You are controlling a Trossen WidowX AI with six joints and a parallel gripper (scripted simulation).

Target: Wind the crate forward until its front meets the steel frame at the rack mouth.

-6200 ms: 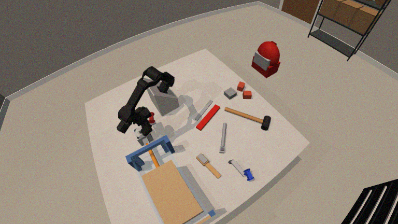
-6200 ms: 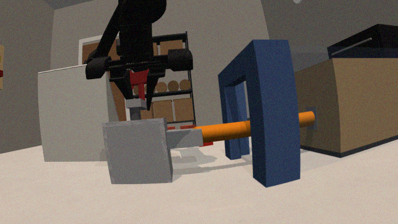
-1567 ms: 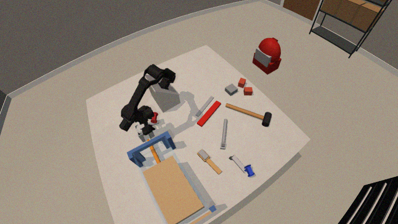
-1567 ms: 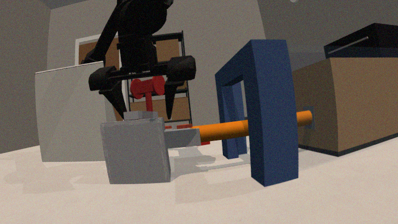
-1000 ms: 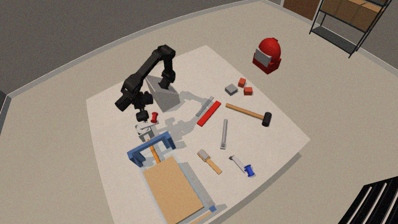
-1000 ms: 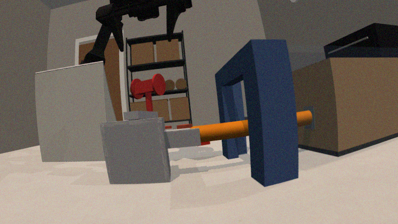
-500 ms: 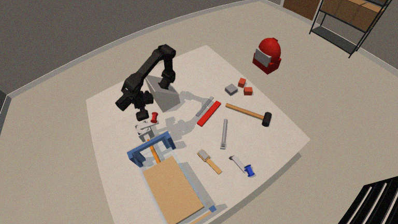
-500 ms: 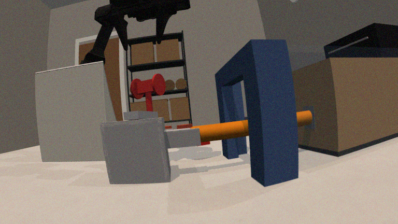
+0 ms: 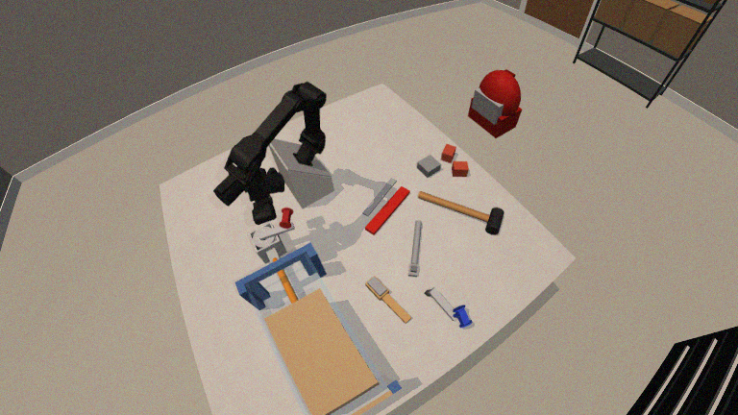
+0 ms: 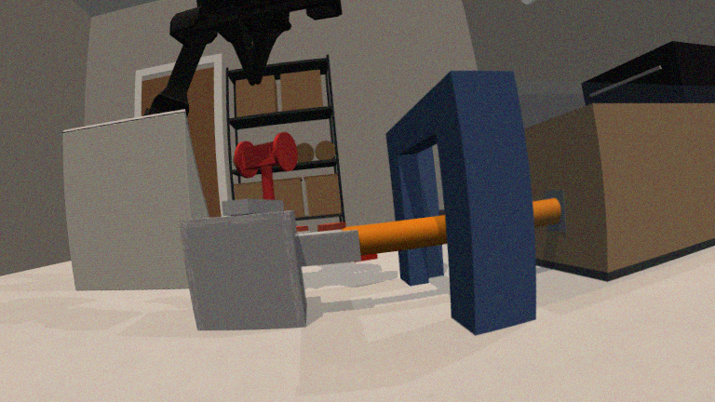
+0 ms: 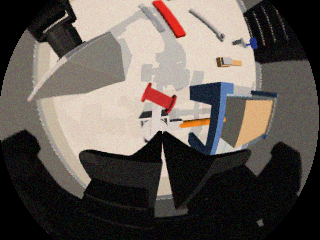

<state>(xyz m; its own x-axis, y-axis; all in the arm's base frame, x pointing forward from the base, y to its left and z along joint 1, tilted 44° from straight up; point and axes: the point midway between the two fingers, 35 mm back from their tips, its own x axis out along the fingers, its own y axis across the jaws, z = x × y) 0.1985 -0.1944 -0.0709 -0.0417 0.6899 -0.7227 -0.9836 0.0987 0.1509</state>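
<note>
My gripper tip is 80 mm above the red knob and 40 mm to the right of it. Round my gripper tip: grey winch (180 mm below, 70 mm to the right, 30 mm behind); blue steel frame (150 mm ahead, 110 mm below, 60 mm to the right); red-knobbed crank (110 mm below).
</note>
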